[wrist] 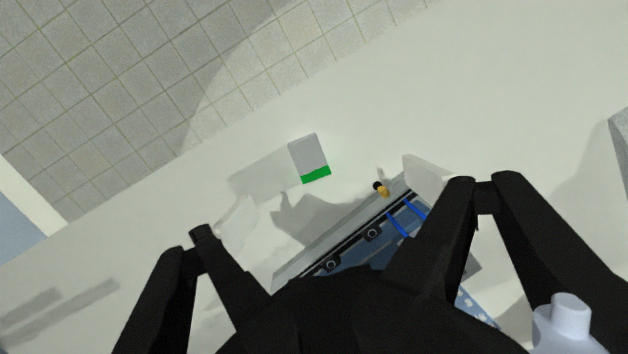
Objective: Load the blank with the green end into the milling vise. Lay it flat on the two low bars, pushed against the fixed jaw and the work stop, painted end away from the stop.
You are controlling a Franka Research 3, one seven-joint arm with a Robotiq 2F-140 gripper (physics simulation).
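Observation:
The blank (306, 154), a grey block with a green band across its lower end, lies on the pale table near the middle of the wrist view. My gripper (326, 189) is wide open with nothing between its pads. The blank lies beyond the fingertips, between the directions of the two pads, and touches neither. The vise (334, 238) shows in part below and right of the blank, with a grey edge strip and a blue body. Its jaws, low bars and work stop cannot be made out; my gripper's body and right finger cover much of it.
A brass fitting (383, 191) with a black tip stands out from the vise's near edge, beside blue hoses (397, 225). A blue plate with white holes (472, 305) shows behind the right finger. A grey object (621, 145) stands at the right edge. The table ends at the tiled floor (115, 75), upper left.

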